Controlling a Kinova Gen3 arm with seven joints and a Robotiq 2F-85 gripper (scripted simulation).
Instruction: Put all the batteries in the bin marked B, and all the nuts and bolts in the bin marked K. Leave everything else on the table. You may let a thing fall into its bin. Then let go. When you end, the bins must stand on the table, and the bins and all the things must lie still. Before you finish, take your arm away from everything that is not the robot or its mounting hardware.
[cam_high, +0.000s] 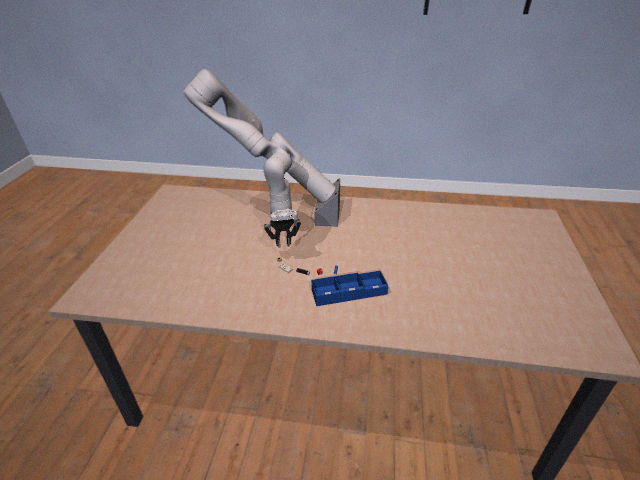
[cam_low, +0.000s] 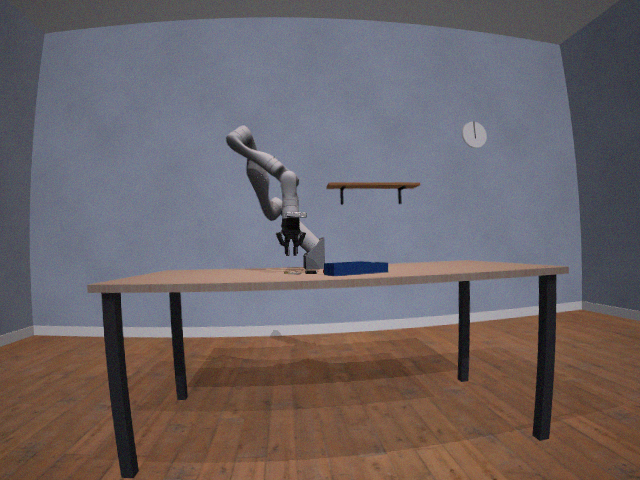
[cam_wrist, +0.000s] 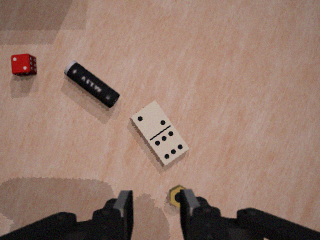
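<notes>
Right now the brass nut is 1 cm behind my hand, 2 cm to the right of it and 9 cm below it. Round my hand: red die: 5 cm ahead, 14 cm to the left, 9 cm below; then white domino: 4 cm ahead, 1 cm to the left, 9 cm below; then black battery: 6 cm ahead, 8 cm to the left, 9 cm below.
</notes>
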